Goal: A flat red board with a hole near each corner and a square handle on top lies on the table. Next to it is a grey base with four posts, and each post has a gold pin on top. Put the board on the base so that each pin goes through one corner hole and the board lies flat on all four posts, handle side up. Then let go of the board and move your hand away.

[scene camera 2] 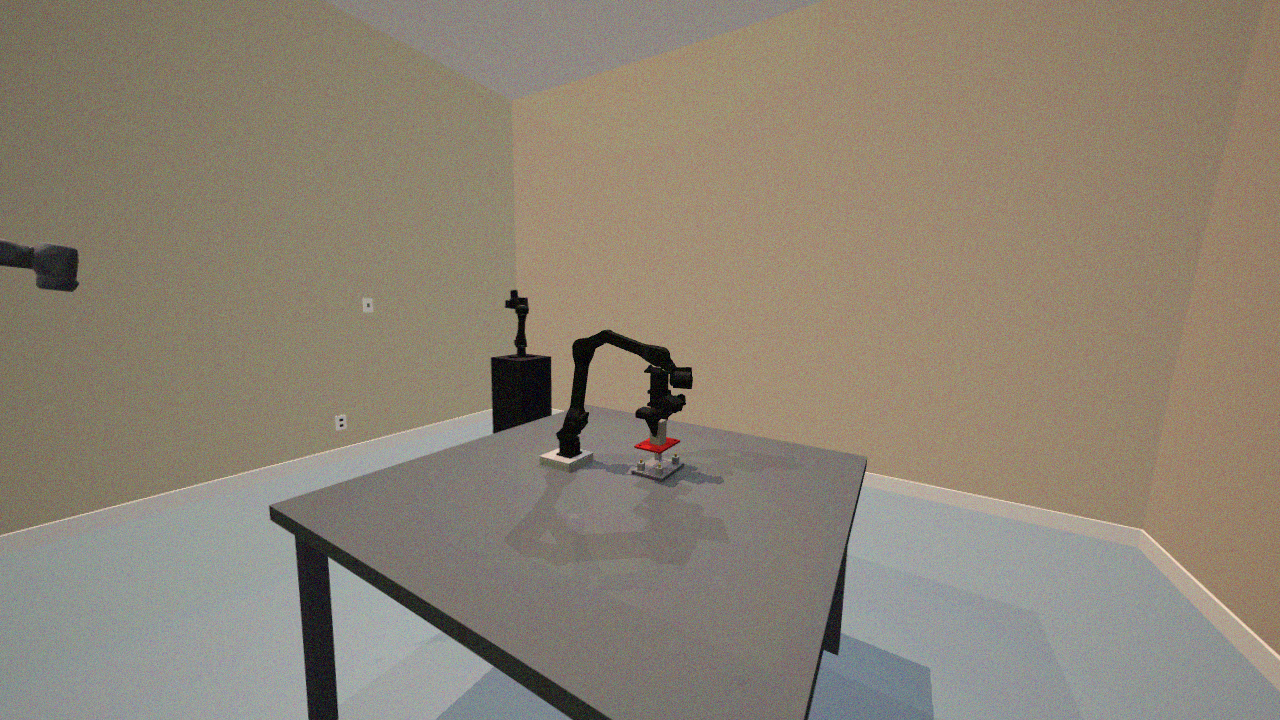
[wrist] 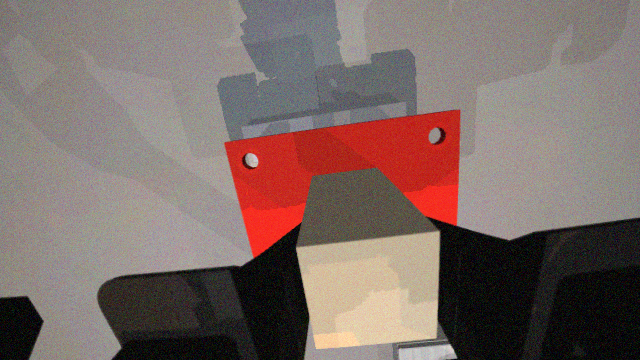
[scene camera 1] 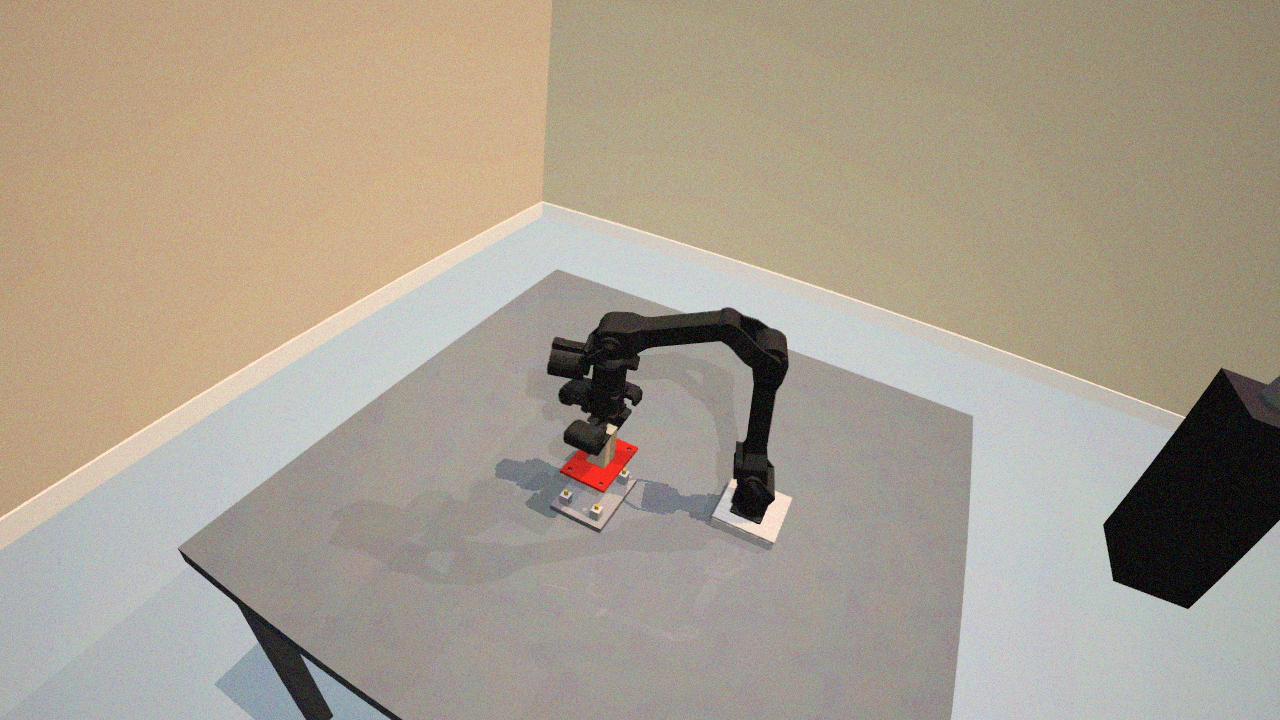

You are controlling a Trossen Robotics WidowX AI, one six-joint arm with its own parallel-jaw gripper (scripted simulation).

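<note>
I hold a red board in my gripper, and the gripper itself appears in scene camera 2 as well as in the wrist view. There is a grey base that I see too.
</note>
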